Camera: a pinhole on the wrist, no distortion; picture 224 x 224 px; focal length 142.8 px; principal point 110.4 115.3 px. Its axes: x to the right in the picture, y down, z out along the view. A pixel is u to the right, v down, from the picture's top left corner.
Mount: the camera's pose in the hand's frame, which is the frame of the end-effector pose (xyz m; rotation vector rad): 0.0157 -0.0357 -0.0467 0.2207 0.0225 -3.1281
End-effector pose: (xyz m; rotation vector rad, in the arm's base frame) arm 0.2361 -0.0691 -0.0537 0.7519 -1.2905 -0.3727
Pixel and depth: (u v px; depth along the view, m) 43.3 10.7 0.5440
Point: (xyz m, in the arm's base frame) -0.2771 -0.0924 0.3743
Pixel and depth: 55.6 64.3 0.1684
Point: 0.1235 -0.1267 0.0133
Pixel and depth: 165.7 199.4 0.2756
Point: 0.0350 -0.1928 -0.2663
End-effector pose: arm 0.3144 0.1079 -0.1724 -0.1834 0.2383 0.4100
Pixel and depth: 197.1 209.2 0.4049
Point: 0.2511 -0.2050 0.2439
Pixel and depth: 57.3 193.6 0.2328
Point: 0.4823 0.0272 0.0160
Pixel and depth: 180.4 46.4 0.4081
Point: 0.0996 0.2317 0.1890
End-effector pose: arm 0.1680 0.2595 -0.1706 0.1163 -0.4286 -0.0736
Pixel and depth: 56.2 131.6 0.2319
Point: 0.1473 0.1693 0.0259
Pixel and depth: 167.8 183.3 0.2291
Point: -0.0052 0.1065 -0.0839
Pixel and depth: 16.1 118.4 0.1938
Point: 0.2023 0.1909 0.0185
